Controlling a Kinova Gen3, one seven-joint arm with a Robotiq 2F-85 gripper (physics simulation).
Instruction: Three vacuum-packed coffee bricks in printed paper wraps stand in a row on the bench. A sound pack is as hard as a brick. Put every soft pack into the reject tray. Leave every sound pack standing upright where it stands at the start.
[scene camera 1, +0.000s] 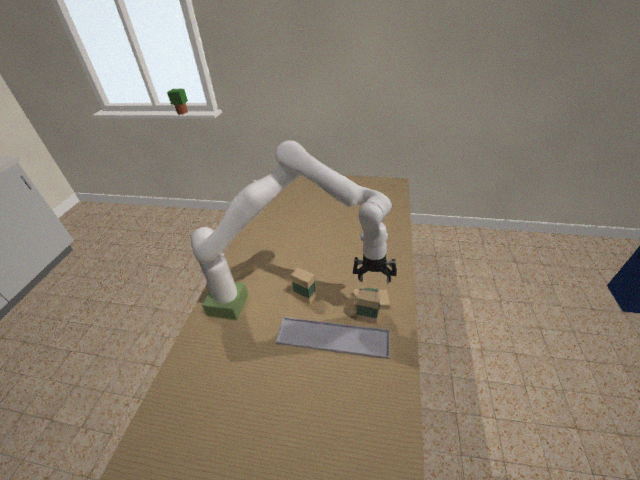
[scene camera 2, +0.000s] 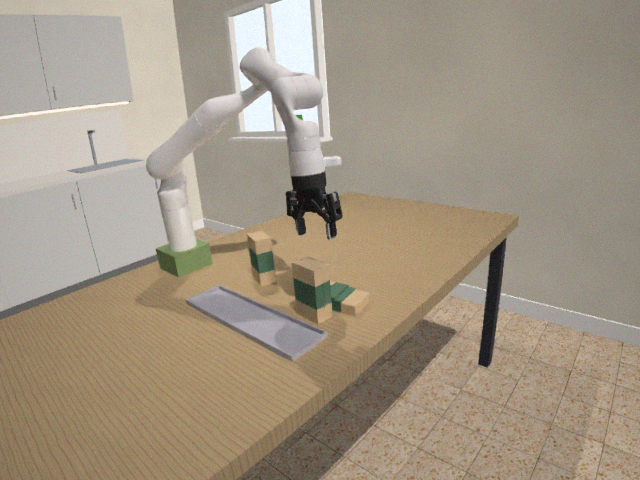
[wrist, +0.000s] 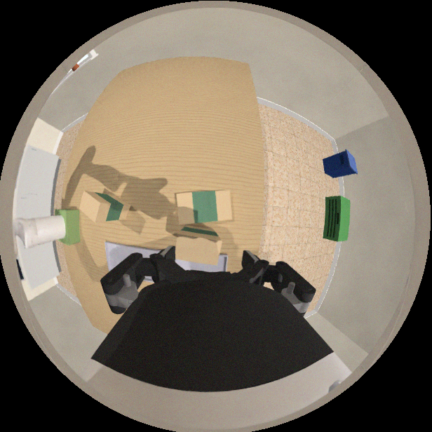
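Seen in the pictures: gripper, fingertip midpoint: (scene camera 1: 374, 281) (scene camera 2: 316, 236); arm's base, link origin: (scene camera 1: 226, 294) (scene camera 2: 183, 246).
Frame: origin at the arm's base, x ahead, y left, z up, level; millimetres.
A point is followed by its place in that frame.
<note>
One tan pack with a green band (scene camera 1: 303, 285) {x 310, y 72, z 35 mm} (scene camera 2: 262, 259) {x 336, y 78, z 7 mm} (wrist: 93, 206) stands upright on the robot-base side. A second pack (scene camera 1: 368, 305) {x 571, y 20, z 35 mm} (scene camera 2: 311, 290) {x 594, y 19, z 12 mm} (wrist: 198, 250) stands upright near the tray's far end. A third pack (scene camera 1: 384, 298) {x 630, y 130, z -48 mm} (scene camera 2: 355, 300) {x 635, y 126, z -48 mm} (wrist: 204, 206) lies flat close behind the second, partly hidden by it in both scene views. The grey reject tray (scene camera 1: 330, 338) {x 444, y -76, z -72 mm} (scene camera 2: 250, 319) {x 461, y -72, z -72 mm} (wrist: 122, 254) holds no pack in the scene views. My gripper (scene camera 1: 375, 279) {x 583, y 59, z 131 mm} (scene camera 2: 316, 234) {x 583, y 59, z 131 mm} (wrist: 208, 255) is open and empty, pointing down above the level of the packs, near the second and third packs.
The arm's green base block (scene camera 1: 225, 305) {x 21, y -52, z -2 mm} (scene camera 2: 184, 259) {x 58, y -31, z -23 mm} (wrist: 69, 226) sits on the wooden bench (scene camera 1: 310, 413) {x 433, y -351, z -75 mm} (scene camera 2: 129, 392) {x 493, y -402, z -75 mm} (wrist: 190, 110). In the wrist view a blue bin (wrist: 340, 164) and a green slatted box (wrist: 336, 218) stand beyond the bench edge.
</note>
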